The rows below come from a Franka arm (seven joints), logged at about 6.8 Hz.
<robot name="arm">
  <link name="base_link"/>
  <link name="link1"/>
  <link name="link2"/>
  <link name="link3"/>
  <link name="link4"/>
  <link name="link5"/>
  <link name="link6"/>
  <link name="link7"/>
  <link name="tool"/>
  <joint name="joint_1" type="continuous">
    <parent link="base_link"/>
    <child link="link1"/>
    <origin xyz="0 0 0.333" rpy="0 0 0"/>
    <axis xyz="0 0 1"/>
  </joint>
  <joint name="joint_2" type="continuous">
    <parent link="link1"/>
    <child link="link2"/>
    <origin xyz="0 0 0" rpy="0 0 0"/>
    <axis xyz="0 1 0"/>
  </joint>
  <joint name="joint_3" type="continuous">
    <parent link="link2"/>
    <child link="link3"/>
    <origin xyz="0 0 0.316" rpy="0 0 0"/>
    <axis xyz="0 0 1"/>
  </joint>
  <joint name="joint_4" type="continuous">
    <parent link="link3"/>
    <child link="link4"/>
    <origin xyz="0.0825 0 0" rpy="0 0 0"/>
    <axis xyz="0 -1 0"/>
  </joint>
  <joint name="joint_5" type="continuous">
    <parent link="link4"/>
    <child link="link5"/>
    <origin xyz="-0.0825 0 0.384" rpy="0 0 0"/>
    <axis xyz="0 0 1"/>
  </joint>
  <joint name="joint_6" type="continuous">
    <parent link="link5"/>
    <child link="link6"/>
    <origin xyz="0 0 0" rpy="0 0 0"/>
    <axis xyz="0 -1 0"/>
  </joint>
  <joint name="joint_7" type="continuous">
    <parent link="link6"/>
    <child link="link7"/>
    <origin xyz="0.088 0 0" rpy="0 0 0"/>
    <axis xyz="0 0 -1"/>
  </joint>
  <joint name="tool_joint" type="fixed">
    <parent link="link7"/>
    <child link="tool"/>
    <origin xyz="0 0 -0.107" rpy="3.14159 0 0"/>
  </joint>
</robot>
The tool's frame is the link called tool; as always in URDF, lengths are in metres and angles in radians. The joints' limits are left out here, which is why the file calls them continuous.
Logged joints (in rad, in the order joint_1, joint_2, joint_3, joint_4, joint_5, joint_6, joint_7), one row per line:
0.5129, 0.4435, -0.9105, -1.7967, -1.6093, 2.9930, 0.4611
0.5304, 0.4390, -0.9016, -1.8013, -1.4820, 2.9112, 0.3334
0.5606, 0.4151, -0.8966, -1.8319, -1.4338, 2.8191, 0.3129
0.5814, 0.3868, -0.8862, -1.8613, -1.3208, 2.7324, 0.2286
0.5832, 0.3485, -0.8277, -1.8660, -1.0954, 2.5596, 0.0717
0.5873, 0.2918, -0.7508, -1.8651, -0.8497, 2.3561, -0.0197
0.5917, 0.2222, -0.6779, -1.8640, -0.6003, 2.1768, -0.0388
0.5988, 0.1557, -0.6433, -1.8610, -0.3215, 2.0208, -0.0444
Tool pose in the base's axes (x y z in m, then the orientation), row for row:
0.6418, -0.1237, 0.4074, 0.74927, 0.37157, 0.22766, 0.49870
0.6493, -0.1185, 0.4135, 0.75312, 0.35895, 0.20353, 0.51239
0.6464, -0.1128, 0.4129, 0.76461, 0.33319, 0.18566, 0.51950
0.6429, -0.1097, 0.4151, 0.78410, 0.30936, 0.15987, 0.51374
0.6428, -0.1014, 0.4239, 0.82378, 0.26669, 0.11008, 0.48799
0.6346, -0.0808, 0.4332, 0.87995, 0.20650, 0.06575, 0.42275
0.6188, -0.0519, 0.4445, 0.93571, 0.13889, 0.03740, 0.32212
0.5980, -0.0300, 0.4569, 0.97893, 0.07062, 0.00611, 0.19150
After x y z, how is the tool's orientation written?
As a quaternion, x y z w.
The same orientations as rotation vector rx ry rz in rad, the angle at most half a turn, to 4 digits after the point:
1.8131, 0.8991, 0.5509
1.8116, 0.8634, 0.4896
1.8336, 0.7990, 0.4452
1.8850, 0.7437, 0.3843
2.0027, 0.6484, 0.2676
2.2028, 0.5169, 0.1646
2.4568, 0.3647, 0.0982
2.7490, 0.1983, 0.0172

